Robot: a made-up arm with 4 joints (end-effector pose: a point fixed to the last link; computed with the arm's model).
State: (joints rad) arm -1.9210 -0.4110 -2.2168 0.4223
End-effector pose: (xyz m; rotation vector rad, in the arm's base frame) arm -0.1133 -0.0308 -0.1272 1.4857 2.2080 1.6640
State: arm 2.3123 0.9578 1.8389 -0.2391
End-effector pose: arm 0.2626 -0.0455 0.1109 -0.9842 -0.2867 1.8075
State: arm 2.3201 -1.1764 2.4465 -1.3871
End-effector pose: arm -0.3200 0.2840 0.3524 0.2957 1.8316 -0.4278
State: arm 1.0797 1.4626 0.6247 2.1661
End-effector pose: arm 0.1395 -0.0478 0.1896 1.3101 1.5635 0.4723
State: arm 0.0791 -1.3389 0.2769 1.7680
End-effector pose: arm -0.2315 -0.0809 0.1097 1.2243 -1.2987 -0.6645
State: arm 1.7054 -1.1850 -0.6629 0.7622
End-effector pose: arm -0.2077 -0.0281 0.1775 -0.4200 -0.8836 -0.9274
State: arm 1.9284 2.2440 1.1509 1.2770
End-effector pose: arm 0.0100 -0.1085 0.0573 0.8411 1.8439 0.5120
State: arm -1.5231 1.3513 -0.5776 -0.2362
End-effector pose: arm 0.1378 0.1123 -0.0822 0.6808 -0.7120 1.2301
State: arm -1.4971 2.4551 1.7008 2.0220
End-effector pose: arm 0.0450 0.1029 0.2014 -0.1873 0.1825 -1.4618
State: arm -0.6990 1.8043 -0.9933 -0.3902
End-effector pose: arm 0.1988 -0.0428 -0.0073 -0.6632 -0.2432 1.7255
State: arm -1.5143 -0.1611 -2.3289 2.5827
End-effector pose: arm 0.0688 0.0083 -0.2380 -0.8615 -2.1050 1.3460
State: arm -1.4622 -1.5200 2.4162 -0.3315
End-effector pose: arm -0.2913 -0.0943 -0.1874 -0.9564 -0.5462 -1.6062
